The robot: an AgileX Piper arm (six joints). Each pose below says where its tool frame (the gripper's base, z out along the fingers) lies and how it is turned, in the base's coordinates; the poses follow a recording.
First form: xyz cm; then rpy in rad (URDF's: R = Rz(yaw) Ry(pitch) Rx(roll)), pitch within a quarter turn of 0, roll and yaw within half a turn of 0.
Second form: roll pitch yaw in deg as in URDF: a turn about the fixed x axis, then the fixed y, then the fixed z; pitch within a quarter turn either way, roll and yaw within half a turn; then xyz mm. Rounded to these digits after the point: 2 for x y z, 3 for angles.
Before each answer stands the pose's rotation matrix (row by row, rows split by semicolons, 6 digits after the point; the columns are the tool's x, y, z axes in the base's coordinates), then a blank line. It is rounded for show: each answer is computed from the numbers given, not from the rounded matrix.
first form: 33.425 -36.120 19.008 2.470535 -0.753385 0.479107
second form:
0.647255 -0.016466 0.762096; 0.336233 -0.891085 -0.304819; 0.684112 0.453538 -0.571222

141.551 -43.166 27.451 334.25 -361.20 190.08
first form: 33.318 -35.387 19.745 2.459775 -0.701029 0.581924
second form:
0.638400 0.087170 0.764753; 0.420017 -0.872051 -0.251222; 0.645004 0.481590 -0.593330

140.935 -40.166 33.342 333.18 -353.87 197.45
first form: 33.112 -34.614 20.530 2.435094 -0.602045 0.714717
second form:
0.622485 0.220850 0.750825; 0.540170 -0.815452 -0.207978; 0.566329 0.535036 -0.626903

139.521 -34.495 40.950 331.12 -346.14 205.30
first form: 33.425 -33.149 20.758 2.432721 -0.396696 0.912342
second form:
0.564377 0.446495 0.694349; 0.729517 -0.663425 -0.166352; 0.386373 0.600424 -0.700147

139.385 -22.729 52.273 334.25 -331.49 207.58
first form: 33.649 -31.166 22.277 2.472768 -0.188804 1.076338
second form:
0.466122 0.635355 0.615674; 0.864584 -0.474750 -0.164643; 0.187684 0.609045 -0.770609

141.679 -10.818 61.670 336.49 -311.66 222.77
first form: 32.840 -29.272 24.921 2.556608 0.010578 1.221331
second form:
0.342376 0.785327 0.515791; 0.939503 -0.279974 -0.197352; -0.010578 0.552156 -0.833674

146.483 0.606 69.977 328.40 -292.72 249.21
